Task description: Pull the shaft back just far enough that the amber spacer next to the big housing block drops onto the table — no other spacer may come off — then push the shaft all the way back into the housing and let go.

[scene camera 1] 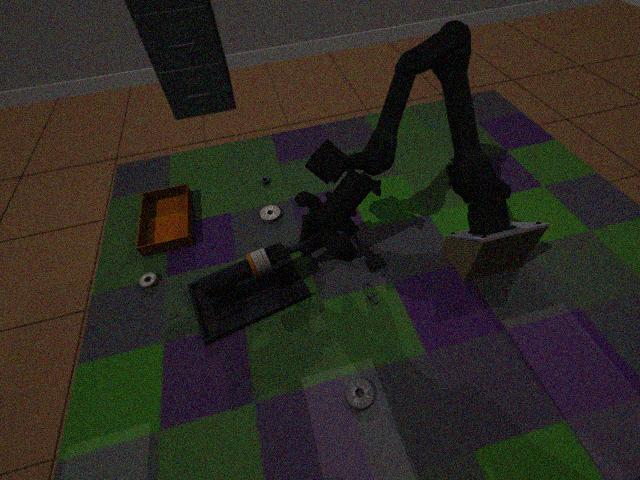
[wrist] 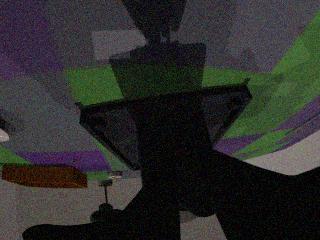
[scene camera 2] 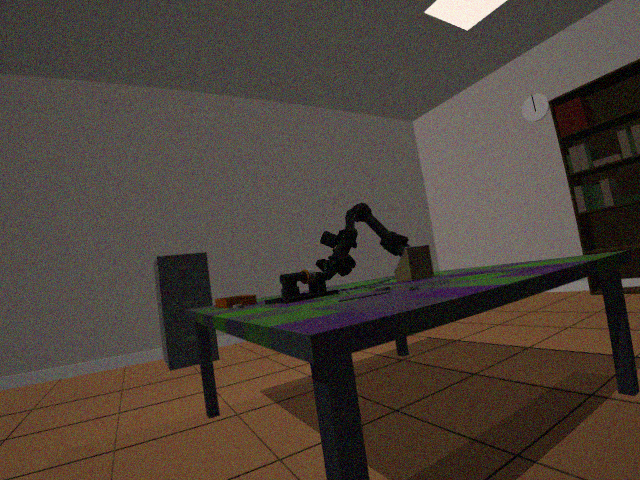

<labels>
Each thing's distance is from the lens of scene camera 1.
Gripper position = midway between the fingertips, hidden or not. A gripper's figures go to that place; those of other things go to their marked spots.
gripper (scene camera 1: 301, 253): 0.74 m
dark housing block (scene camera 1: 230, 299): 0.74 m
</labels>
